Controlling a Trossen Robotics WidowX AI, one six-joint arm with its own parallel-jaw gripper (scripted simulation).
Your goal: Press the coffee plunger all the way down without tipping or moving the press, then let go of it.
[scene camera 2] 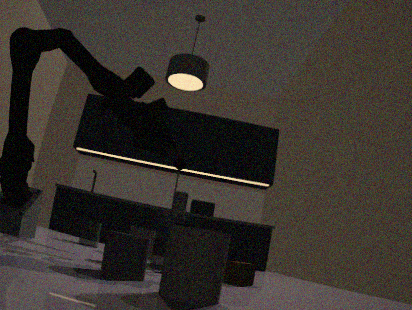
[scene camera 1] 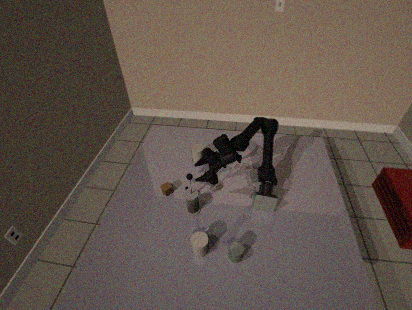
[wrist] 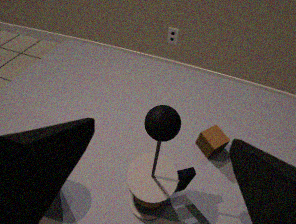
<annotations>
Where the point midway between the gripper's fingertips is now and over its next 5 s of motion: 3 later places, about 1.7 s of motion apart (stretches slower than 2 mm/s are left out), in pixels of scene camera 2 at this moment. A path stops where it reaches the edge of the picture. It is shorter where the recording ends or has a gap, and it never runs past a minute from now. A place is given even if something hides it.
My gripper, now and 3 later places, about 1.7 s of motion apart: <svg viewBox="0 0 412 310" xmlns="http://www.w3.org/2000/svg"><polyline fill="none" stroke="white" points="171,152 184,165 186,190 186,202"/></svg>
</annotations>
